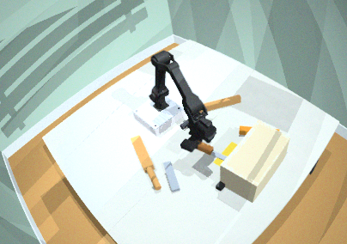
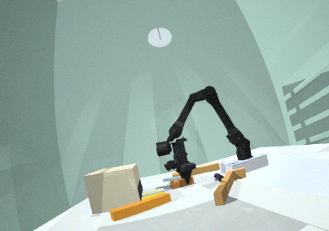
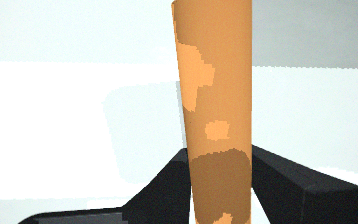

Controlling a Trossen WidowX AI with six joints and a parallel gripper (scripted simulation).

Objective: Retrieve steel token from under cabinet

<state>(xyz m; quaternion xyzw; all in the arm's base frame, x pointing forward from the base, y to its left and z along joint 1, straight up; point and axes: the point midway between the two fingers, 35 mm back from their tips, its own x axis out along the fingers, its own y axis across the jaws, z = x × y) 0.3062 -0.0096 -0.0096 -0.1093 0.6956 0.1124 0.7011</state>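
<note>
Right now my gripper tip is 5 cm short of the grey flat bar and 20 cm to the left of it. From my gripper tip the other things lie so: orange paddle (6 cm behind, 25 cm to the right, 1 cm above); then orange bar (16 cm ahead, 28 cm to the left, 1 cm above).
</note>
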